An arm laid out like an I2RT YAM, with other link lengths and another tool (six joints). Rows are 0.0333 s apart.
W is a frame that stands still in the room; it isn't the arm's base.
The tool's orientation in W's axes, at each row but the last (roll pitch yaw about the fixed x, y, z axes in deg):
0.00, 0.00, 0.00
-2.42, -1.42, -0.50
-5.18, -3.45, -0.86
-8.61, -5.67, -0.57
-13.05, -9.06, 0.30
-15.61, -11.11, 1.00
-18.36, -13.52, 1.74
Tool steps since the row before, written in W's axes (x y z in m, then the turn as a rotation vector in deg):
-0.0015, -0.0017, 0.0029, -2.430, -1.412, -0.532
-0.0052, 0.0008, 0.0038, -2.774, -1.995, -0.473
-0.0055, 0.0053, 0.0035, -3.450, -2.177, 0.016
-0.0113, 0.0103, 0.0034, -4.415, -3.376, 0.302
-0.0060, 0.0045, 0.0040, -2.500, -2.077, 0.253
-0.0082, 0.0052, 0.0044, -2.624, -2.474, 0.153
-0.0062, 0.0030, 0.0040, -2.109, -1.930, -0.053
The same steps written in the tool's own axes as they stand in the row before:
-0.0015, -0.0017, 0.0029, -2.430, -1.412, -0.532
-0.0051, 0.0006, 0.0040, -2.767, -2.000, -0.489
-0.0054, 0.0048, 0.0043, -3.410, -2.239, 0.019
-0.0110, 0.0094, 0.0060, -4.330, -3.491, 0.213
-0.0053, 0.0033, 0.0058, -2.440, -2.156, 0.163
-0.0071, 0.0036, 0.0071, -2.587, -2.517, -0.014
-0.0050, 0.0013, 0.0060, -2.119, -1.913, -0.156

